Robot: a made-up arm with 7 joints. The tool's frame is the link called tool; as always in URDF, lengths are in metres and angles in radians. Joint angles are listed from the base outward.
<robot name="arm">
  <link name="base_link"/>
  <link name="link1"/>
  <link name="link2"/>
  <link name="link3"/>
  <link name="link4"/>
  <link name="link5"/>
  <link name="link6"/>
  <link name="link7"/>
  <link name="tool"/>
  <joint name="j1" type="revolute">
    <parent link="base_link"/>
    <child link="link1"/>
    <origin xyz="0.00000 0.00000 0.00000" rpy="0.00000 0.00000 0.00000"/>
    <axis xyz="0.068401 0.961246 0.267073"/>
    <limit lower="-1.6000" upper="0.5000"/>
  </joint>
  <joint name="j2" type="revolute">
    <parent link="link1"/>
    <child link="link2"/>
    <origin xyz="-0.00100 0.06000 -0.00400" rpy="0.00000 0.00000 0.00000"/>
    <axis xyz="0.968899 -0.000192 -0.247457"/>
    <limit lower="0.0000" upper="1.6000"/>
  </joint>
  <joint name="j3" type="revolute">
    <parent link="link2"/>
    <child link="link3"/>
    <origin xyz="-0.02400 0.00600 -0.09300" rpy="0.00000 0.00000 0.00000"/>
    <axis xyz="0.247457 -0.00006 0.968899"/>
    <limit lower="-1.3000" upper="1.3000"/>
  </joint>
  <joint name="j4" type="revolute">
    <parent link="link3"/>
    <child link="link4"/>
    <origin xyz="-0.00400 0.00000 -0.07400" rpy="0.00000 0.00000 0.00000"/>
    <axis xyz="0.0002 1 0.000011"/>
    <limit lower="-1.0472" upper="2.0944"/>
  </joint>
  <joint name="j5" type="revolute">
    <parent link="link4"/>
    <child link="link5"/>
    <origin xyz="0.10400 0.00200 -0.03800" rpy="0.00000 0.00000 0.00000"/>
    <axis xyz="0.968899 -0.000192 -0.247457"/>
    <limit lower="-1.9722" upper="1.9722"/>
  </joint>
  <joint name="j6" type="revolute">
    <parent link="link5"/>
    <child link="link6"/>
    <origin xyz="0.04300 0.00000 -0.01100" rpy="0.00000 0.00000 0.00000"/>
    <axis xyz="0.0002 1 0.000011"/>
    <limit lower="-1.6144" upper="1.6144"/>
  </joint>
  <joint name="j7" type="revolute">
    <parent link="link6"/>
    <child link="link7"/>
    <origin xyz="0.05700 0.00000 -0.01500" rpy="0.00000 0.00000 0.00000"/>
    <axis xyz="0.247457 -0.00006 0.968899"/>
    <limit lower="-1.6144" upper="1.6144"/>
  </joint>
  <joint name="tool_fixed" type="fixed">
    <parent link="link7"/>
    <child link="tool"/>
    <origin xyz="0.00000 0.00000 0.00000" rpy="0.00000 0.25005 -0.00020"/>
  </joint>
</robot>
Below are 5 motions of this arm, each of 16 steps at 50 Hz.
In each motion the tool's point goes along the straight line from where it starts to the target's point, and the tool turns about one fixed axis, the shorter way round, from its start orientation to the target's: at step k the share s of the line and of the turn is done. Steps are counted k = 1, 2, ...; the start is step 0. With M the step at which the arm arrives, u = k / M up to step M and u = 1 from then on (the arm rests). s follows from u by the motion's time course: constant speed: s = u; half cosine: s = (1 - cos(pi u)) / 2; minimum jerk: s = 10 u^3 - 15 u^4 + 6 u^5.
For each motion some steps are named. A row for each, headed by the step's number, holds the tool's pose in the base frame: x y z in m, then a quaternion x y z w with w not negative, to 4 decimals.
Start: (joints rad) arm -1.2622 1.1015 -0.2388 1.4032 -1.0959 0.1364 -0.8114
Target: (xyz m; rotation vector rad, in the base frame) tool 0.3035 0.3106 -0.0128 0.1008 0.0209 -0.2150
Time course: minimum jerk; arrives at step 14
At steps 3, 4, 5, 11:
3: 0.2840 0.3315 -0.0318 -0.1427 -0.0265 -0.0391 0.9886
4: 0.2856 0.3298 -0.0303 -0.1273 -0.0235 -0.0447 0.9906
5: 0.2877 0.3275 -0.0282 -0.1063 -0.0195 -0.0522 0.9928
11: 0.3020 0.3122 -0.0142 0.0358 0.0077 -0.1023 0.9941

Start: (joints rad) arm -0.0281 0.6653 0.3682 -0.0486 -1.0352 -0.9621 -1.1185
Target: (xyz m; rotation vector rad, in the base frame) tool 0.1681 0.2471 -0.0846 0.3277 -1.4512 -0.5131
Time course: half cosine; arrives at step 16
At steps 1, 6, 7, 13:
1: 0.1604 0.2427 -0.0830 0.1829 -0.4672 -0.2954 0.8130
6: 0.1627 0.2440 -0.0835 0.1731 -0.5263 -0.2774 0.7849
7: 0.1634 0.2444 -0.0837 0.1699 -0.5444 -0.2714 0.7753
13: 0.1674 0.2467 -0.0845 0.1508 -0.6384 -0.2369 0.7167

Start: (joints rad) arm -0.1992 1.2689 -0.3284 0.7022 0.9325 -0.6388 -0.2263
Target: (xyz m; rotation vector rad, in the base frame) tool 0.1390 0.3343 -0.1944 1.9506 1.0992 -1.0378
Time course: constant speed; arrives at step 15
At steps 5, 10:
5: 0.1558 0.3158 -0.1808 0.7455 0.3427 -0.4275 0.3795
10: 0.1474 0.3250 -0.1876 0.7466 0.3820 -0.4127 0.3554

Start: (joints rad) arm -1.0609 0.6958 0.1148 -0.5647 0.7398 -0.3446 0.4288
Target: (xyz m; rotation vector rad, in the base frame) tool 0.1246 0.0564 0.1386 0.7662 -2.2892 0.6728
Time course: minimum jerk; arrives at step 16
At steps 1, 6, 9, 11, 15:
1: 0.1812 0.0525 0.1145 0.3817 -0.7966 0.2064 0.4209
6: 0.1657 0.0536 0.1211 0.3576 -0.8183 0.2203 0.3923
9: 0.1464 0.0549 0.1293 0.3266 -0.8431 0.2371 0.3554
11: 0.1348 0.0557 0.1343 0.3076 -0.8566 0.2467 0.3328
15: 0.1247 0.0564 0.1385 0.2906 -0.8676 0.2549 0.3127

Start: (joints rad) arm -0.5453 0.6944 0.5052 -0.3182 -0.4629 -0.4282 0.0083
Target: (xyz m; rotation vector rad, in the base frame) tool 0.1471 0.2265 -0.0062 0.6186 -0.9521 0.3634
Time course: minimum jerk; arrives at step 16
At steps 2, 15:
2: 0.1985 0.1840 0.0471 0.1169 -0.5817 0.0561 0.8030
15: 0.1472 0.2264 -0.0061 0.2909 -0.4487 0.1709 0.8275

